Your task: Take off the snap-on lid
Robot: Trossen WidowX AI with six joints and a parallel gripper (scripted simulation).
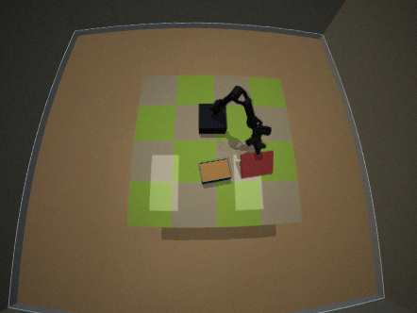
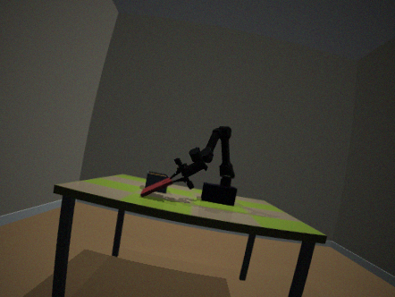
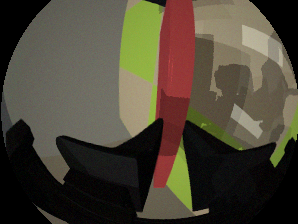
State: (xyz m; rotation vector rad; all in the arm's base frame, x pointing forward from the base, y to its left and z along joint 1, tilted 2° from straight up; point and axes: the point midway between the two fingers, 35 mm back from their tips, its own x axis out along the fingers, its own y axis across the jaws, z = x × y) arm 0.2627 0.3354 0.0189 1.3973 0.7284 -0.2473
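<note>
Right now my gripper tip is 7 cm short of the red lid, 2 cm to the right of it and 4 cm above it. The rest, counted from my gripper tip: storage box (16 cm ahead, 29 cm to the right, 5 cm below).
</note>
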